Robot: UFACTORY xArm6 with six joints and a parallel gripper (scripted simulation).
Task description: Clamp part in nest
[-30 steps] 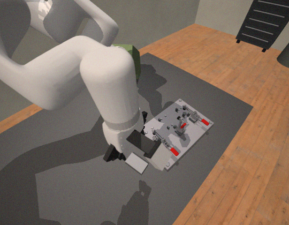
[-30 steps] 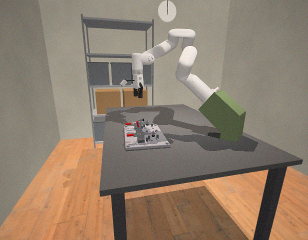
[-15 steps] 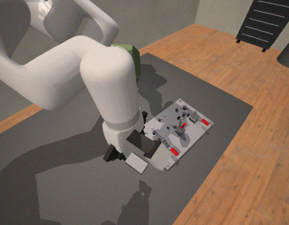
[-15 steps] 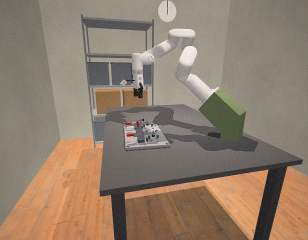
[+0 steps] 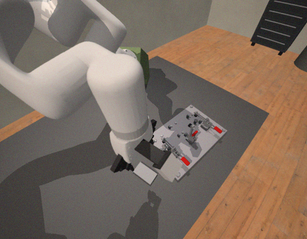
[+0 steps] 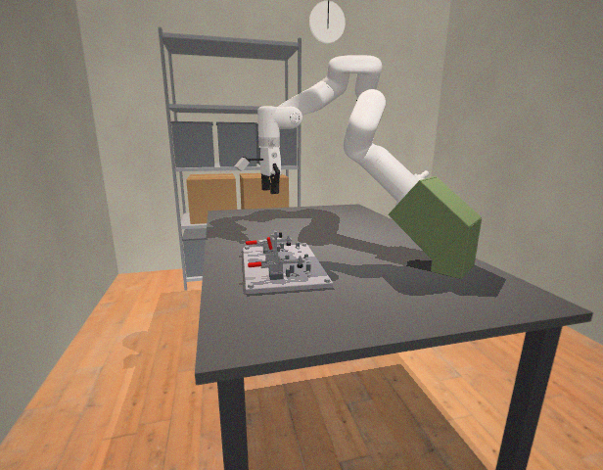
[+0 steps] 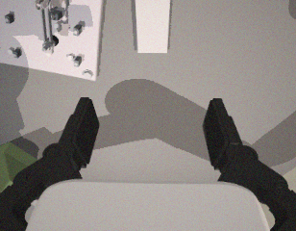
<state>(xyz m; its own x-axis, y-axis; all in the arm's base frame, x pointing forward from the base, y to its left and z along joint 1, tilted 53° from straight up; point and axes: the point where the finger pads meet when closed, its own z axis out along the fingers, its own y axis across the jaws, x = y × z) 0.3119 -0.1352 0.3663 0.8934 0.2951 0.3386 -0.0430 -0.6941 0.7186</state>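
Now: hand 20 cm above the part. The rest, counted from my hand: fixture plate 7 cm ahead, 25 cm to the left, 20 cm below.
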